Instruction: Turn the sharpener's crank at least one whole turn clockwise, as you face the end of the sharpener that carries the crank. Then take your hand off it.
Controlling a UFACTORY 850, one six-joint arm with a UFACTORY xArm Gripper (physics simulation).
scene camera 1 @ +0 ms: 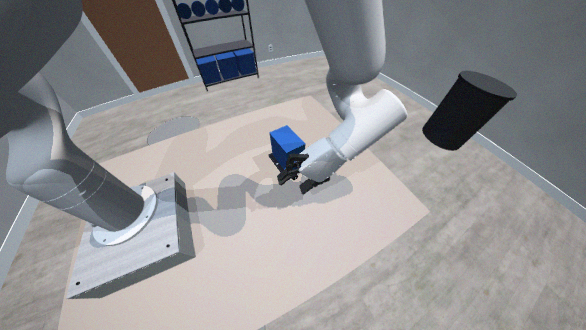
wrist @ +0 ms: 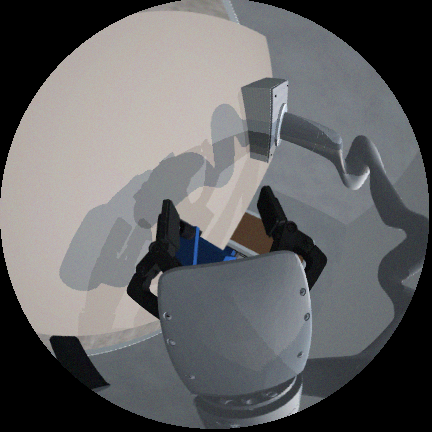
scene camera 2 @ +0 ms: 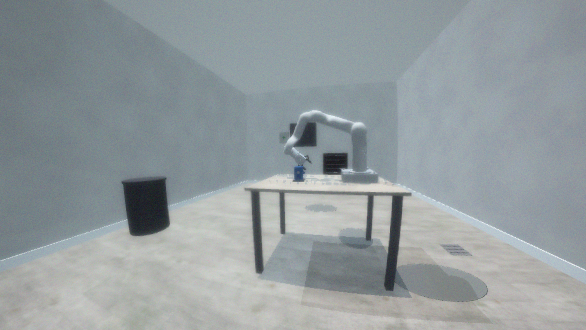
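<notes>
The blue box-shaped sharpener point(scene camera 1: 287, 142) point(scene camera 2: 298, 173) point(wrist: 212, 253) stands upright on the table. My gripper point(scene camera 1: 294, 184) point(wrist: 217, 200) is wide open beside its crank side, with nothing between the fingers. In the wrist view the sharpener shows low between the finger bases, partly covered by the gripper housing. A black knob point(wrist: 188, 230), which looks like the crank's handle, shows close to the inner side of the left finger; I cannot tell whether they touch. The rest of the crank is mostly hidden by the gripper in the first scene view.
The arm's base block point(scene camera 1: 131, 260) point(scene camera 2: 360, 177) point(wrist: 257, 120) stands on the table point(scene camera 1: 300, 270) point(scene camera 2: 325, 191) point(wrist: 100, 100). A black bin point(scene camera 1: 462, 115) point(scene camera 2: 146, 207) stands on the floor beyond the table. A shelf unit point(scene camera 1: 214, 17) stands against the wall.
</notes>
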